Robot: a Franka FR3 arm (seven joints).
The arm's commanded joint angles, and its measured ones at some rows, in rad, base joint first. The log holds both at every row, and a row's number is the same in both.
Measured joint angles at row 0:
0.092, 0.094, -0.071, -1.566, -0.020, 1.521, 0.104
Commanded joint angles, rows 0 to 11:
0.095, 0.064, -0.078, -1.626, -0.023, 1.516, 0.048
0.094, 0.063, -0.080, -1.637, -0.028, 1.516, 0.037
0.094, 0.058, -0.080, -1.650, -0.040, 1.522, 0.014
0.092, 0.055, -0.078, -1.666, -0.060, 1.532, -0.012
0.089, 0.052, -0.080, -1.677, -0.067, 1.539, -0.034
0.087, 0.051, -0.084, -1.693, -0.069, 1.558, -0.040
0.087, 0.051, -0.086, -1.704, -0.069, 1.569, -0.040
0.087, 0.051, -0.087, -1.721, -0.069, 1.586, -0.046
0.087, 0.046, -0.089, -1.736, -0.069, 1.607, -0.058
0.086, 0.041, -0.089, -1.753, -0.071, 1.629, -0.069
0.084, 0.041, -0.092, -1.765, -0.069, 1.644, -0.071
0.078, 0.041, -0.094, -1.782, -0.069, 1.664, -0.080
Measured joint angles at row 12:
0.087, 0.083, -0.090, -1.695, -0.057, 1.593, -0.045
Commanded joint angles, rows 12 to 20:
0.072, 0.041, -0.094, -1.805, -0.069, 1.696, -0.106
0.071, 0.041, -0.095, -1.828, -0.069, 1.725, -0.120
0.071, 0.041, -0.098, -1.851, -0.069, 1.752, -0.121
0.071, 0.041, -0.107, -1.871, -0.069, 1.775, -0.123
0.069, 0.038, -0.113, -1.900, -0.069, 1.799, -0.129
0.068, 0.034, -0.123, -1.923, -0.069, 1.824, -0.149
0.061, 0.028, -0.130, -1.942, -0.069, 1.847, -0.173
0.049, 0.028, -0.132, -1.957, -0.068, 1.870, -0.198
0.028, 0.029, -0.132, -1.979, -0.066, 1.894, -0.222
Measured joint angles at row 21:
0.076, 0.078, -0.134, -1.878, -0.060, 1.810, -0.148
